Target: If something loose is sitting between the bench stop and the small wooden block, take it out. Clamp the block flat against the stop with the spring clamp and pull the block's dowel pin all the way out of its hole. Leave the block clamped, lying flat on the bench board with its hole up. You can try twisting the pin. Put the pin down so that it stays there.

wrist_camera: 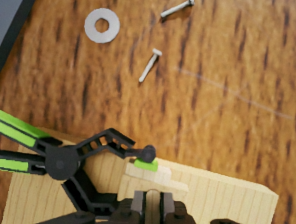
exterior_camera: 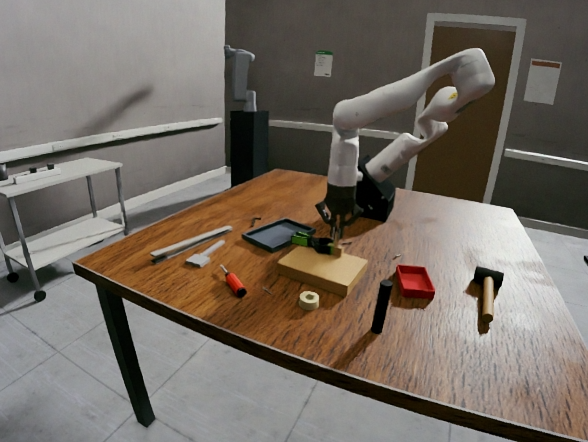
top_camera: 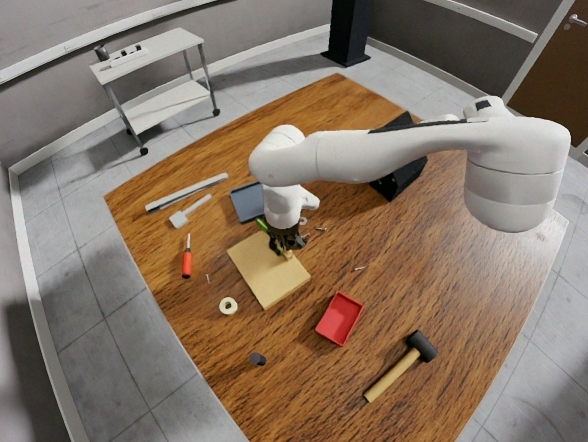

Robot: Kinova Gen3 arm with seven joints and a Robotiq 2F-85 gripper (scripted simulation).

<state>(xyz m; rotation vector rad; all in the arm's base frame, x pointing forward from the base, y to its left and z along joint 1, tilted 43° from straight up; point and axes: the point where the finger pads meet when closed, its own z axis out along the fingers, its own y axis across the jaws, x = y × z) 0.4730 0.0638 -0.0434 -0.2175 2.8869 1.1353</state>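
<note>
My hand is 2 cm above the pale dowel pin. Also, from my hand: wooden block: 5 cm below; bench board: 5 cm ahead, 1 cm to the right, 7 cm below; red bin: 23 cm to the left, 9 cm below.
</note>
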